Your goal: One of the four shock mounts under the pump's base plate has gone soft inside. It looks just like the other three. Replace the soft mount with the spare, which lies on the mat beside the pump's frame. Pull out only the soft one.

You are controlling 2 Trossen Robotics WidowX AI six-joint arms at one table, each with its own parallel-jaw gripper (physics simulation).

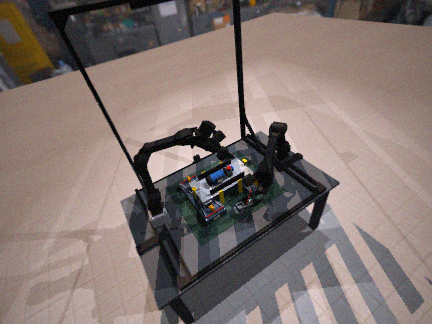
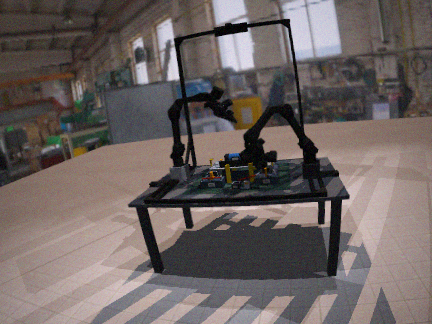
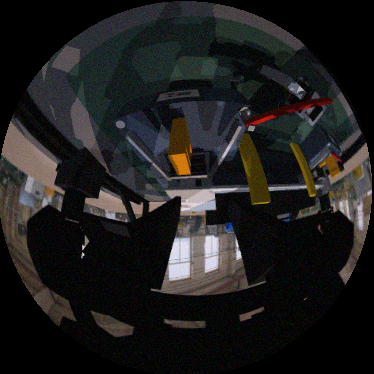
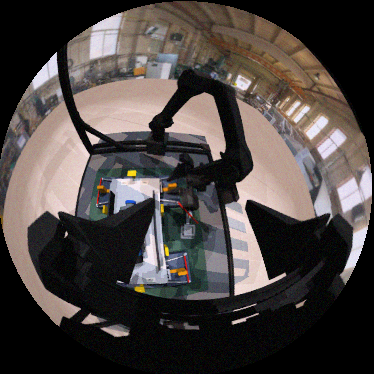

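Note:
The pump [image 1: 218, 176] [image 2: 232, 158] sits on its pale base plate [image 4: 137, 187]. Orange-tabbed mounts show at corners, one [image 4: 178, 272] at the bottom and one [image 4: 102, 189] at upper left. Another orange-tabbed mount [image 3: 180, 150] [image 4: 170, 186] stands in its dark bay; this bay's red bar [image 3: 290, 111] is swung outward. The grey spare [image 1: 241, 207] [image 4: 188, 231] lies on the mat beside the frame. My left gripper [image 3: 204, 201] is partly open and empty, close to that bay and apart from the tab. My right gripper [image 1: 226, 154] is wide open and empty, high above the plate. Softness cannot be seen.
Yellow posts [image 3: 255, 170] [image 3: 304, 170] stand along the frame's near side. The red bar of the bottom bay [image 4: 186, 267] is across its front. A black overhead frame [image 1: 240, 65] [image 2: 182, 90] rises behind the table. The left arm [image 4: 235, 130] reaches in over the table edge.

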